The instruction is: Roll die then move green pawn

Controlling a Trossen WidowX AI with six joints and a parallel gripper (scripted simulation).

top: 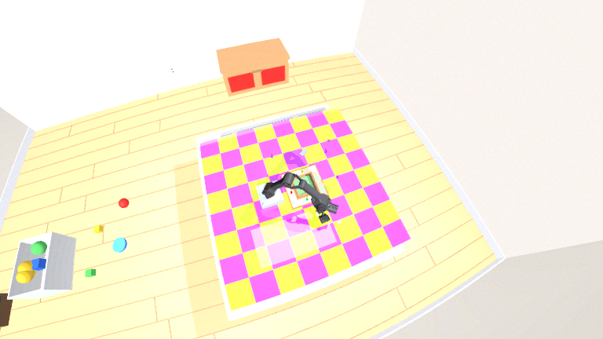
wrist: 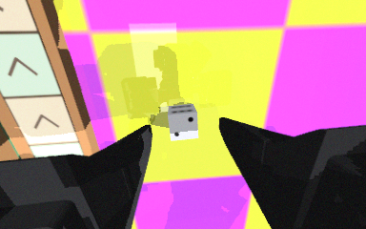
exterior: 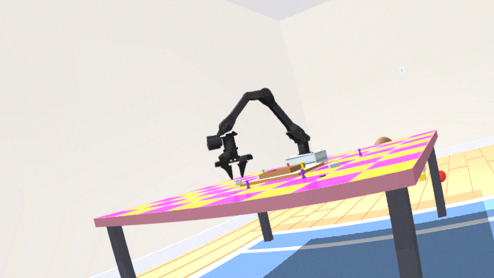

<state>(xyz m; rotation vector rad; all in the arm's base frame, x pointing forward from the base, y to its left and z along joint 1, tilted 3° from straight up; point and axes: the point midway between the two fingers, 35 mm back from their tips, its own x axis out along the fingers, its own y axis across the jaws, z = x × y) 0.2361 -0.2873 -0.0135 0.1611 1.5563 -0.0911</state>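
My gripper tip is 2 cm above the white die. Round my gripper tip: red pawn: 23 cm to the left, 9 cm behind; then green pawn: 13 cm to the left, 1 cm behind; then yellow pawn: 34 cm to the left, 7 cm ahead.
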